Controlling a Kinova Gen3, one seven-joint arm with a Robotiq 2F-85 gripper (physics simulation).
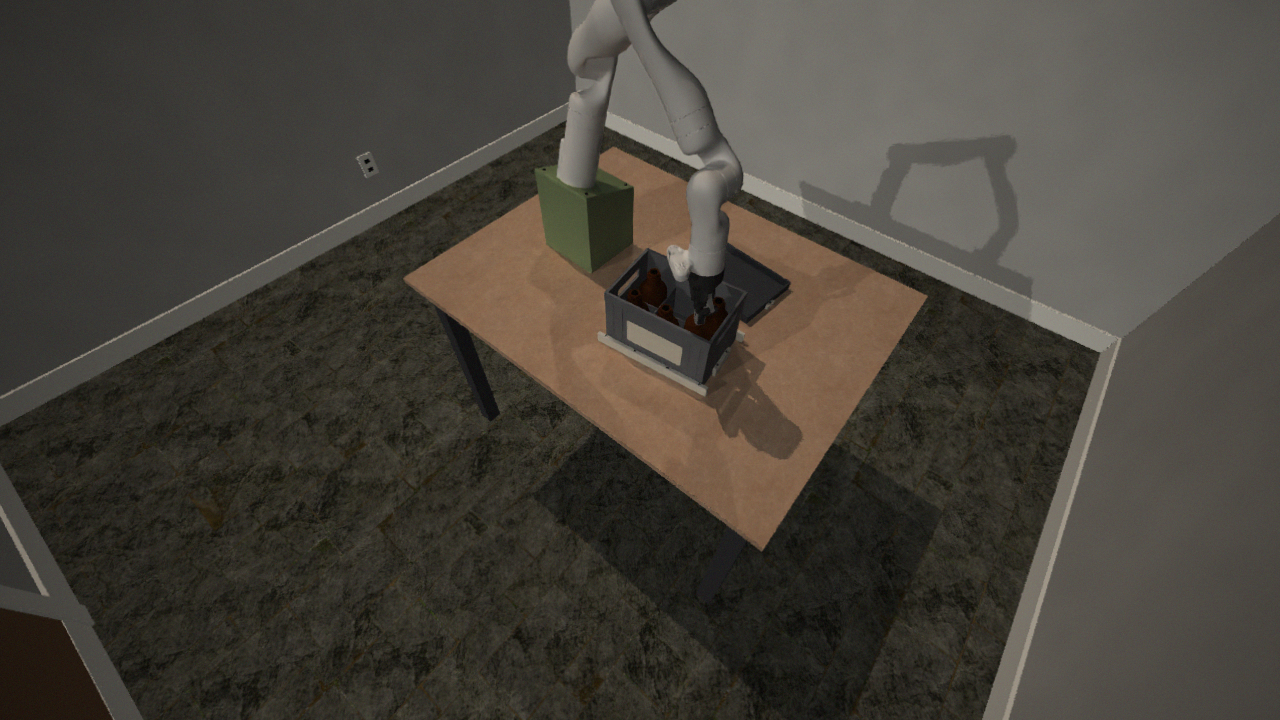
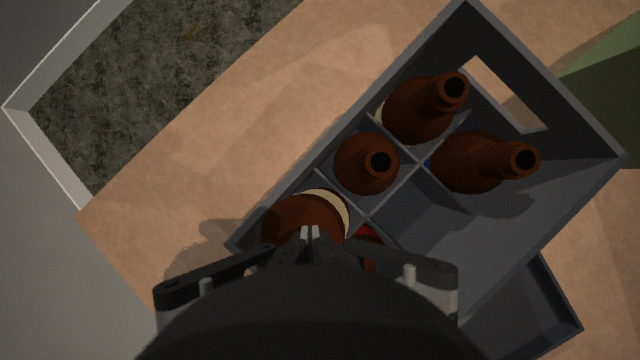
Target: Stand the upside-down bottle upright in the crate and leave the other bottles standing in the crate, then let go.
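The grey crate (image 1: 694, 360) (image 2: 505, 35) stands on the table with brown bottles in its compartments. One bottle (image 2: 295, 217) sits bottom-up in the front compartment at the end away from the green block, a cream band round it; its lower part is hidden. Three bottles stand mouth-up: two (image 2: 415, 110) (image 2: 465, 162) at the handle end and one (image 2: 365, 167) in the middle. Another bottle (image 2: 368, 241) with a red patch is mostly hidden behind my gripper (image 1: 702, 317) (image 2: 310, 232). The gripper is shut and empty, its tips close over or beside the upside-down bottle; contact cannot be told.
A dark shallow tray (image 1: 759, 279) (image 2: 525, 310) lies behind the crate. A green block (image 1: 586, 223) (image 2: 612, 105) carries the arm's base. Pale strips (image 1: 651, 361) run along the crate's foot. The crate's walls and thin dividers (image 2: 392, 189) stand close around the bottles.
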